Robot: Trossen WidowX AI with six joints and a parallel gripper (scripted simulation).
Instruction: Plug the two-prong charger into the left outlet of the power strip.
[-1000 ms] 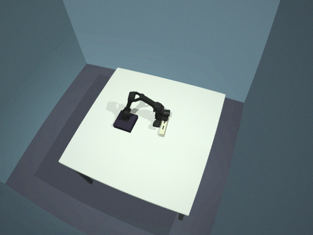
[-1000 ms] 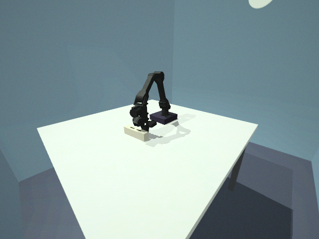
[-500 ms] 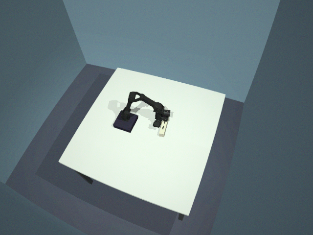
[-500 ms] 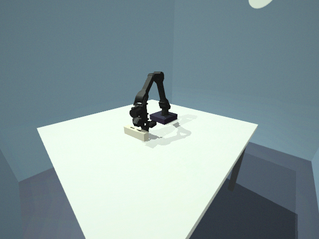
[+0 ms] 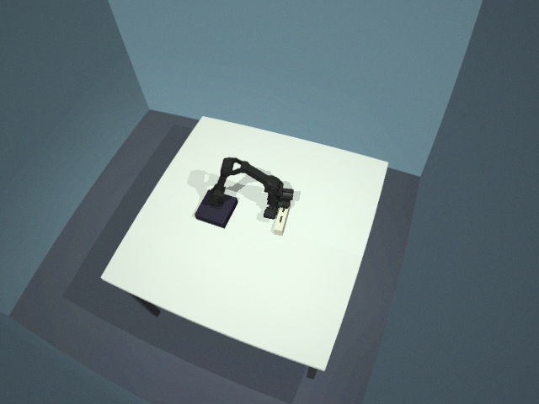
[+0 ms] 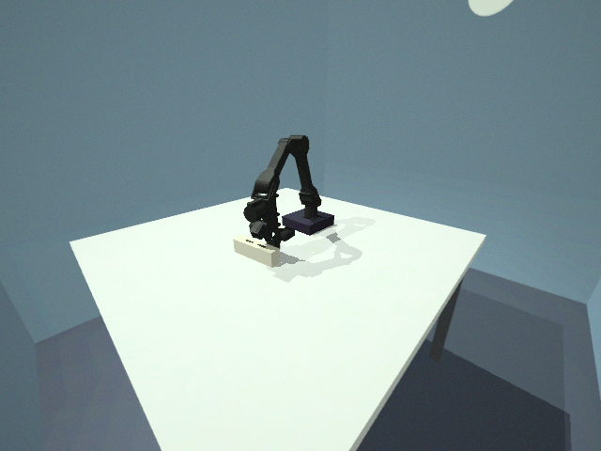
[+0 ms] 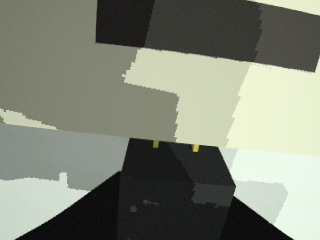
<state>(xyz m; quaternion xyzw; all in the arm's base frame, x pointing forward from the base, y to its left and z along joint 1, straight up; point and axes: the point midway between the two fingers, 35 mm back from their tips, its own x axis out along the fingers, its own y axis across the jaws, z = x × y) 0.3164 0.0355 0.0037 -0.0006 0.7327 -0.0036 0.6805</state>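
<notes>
Now: the two-prong charger 2 cm ahead of my gripper tip and 1 cm above it.
</notes>
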